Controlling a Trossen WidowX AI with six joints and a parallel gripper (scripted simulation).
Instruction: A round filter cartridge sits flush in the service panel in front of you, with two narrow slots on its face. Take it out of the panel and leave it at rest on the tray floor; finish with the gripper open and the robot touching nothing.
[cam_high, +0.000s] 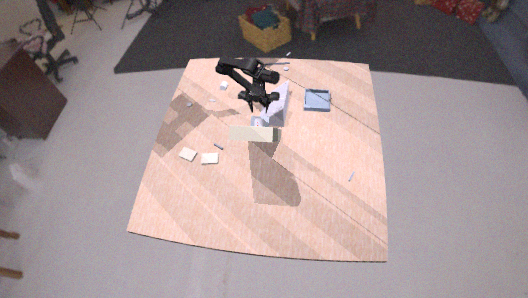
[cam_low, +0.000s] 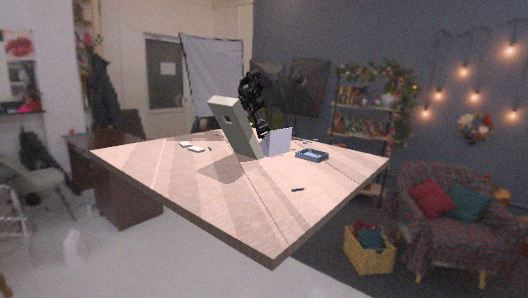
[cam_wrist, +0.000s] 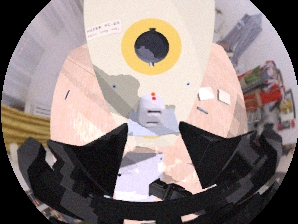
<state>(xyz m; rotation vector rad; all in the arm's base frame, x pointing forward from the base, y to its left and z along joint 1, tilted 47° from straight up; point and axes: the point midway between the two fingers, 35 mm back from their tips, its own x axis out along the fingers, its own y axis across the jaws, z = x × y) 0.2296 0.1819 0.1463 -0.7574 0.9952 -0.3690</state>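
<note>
My gripper tip is 20 mm short of the round filter cartridge and 40 mm above it. Also, from my gripper tip: small white block 370 mm behind, 330 mm to the right, 220 mm below; service panel 70 mm ahead, 60 mm below; blue-grey tray 330 mm behind, 260 mm to the left, 230 mm below.
</note>
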